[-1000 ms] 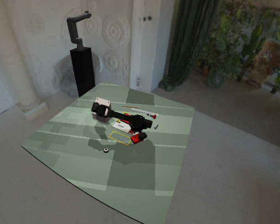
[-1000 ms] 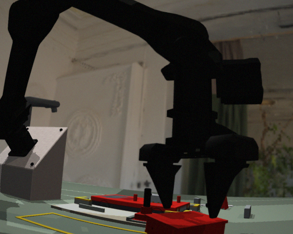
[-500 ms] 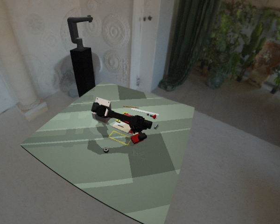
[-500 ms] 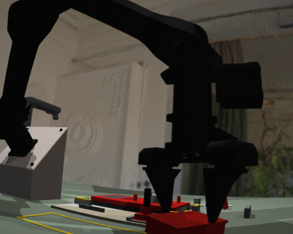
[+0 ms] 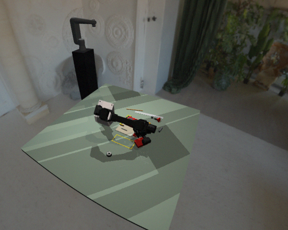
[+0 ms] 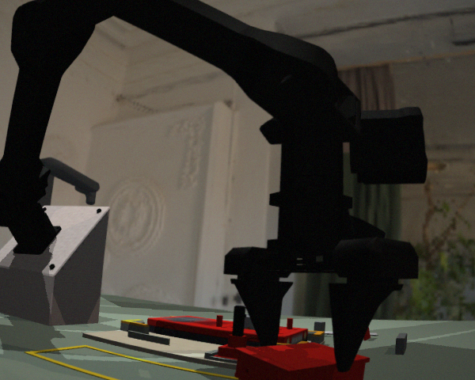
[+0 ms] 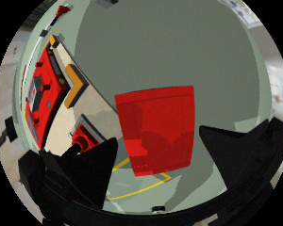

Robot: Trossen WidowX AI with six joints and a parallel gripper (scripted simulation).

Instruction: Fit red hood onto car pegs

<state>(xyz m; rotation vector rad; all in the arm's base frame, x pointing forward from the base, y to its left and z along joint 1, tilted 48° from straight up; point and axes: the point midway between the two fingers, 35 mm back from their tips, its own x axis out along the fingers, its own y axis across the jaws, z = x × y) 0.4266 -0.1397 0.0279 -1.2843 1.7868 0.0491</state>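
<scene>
Right now my gripper tip is right at the red hood. From my gripper tip the other things lie so: wheel (18 cm behind, 21 cm to the right, 1 cm below); grey engine block (9 cm behind, 19 cm to the left); jig plate (12 cm behind, 16 cm to the left, 1 cm below).
</scene>
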